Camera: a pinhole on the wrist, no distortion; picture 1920 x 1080 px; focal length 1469.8 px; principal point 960.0 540.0 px. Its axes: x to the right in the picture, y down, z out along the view. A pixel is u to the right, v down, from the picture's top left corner.
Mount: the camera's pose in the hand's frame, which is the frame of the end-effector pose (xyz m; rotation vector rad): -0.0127 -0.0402 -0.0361 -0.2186 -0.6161 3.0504
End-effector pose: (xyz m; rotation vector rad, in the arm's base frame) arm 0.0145 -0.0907 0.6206 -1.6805 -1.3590 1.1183
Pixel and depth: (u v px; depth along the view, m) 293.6 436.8 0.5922
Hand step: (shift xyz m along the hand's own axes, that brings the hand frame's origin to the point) 0.1691 -0.2428 0.5558
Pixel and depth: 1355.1 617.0 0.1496
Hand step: -0.0736 -0.1030 0.0920
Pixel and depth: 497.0 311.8 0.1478
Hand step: 0.0124 -0.0782 0.1138
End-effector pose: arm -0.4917 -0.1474 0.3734 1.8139 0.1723 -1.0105
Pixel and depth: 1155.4 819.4 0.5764
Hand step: -0.1693 -0.3591 0.4370
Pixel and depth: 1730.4 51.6 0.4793
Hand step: -0.3301 -0.0654 0.4295
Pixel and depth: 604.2 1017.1 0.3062
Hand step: 0.0180 -0.2532 0.2145
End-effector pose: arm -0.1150 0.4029 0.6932 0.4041 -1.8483 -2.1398
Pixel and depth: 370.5 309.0 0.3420
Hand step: 0.0744 -0.1289 0.3149
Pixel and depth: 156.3 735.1 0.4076
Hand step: 0.1507 -0.2578 0.3443
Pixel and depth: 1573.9 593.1 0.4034
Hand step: -0.2364 -0.2005 0.3039
